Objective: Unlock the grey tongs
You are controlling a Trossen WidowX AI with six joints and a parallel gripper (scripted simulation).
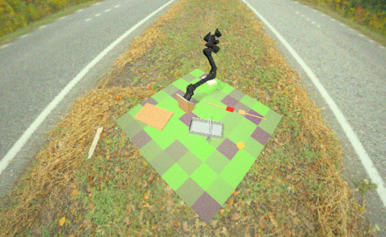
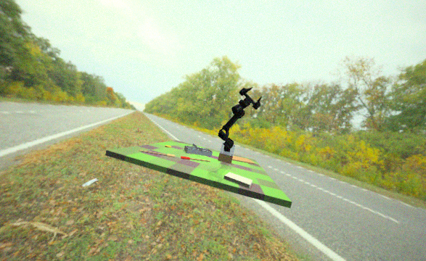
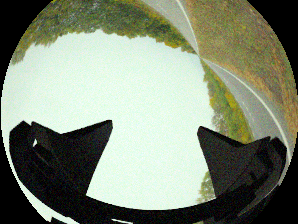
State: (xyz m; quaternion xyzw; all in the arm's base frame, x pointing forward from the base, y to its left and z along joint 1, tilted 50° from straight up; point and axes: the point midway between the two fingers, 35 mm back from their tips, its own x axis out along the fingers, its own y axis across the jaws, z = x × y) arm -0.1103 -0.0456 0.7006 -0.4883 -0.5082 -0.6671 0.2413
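Now: gripper tip 430 mm short of the roasting tin, 600 mm to the left of it and 620 mm above it. The rest, counted from my gripper tip: yellow lock piece 490 mm ahead, 660 mm to the right, 580 mm below; pale block 10 mm behind, 630 mm below; red-headed spatula 400 mm ahead, 260 mm to the right, 640 mm below.
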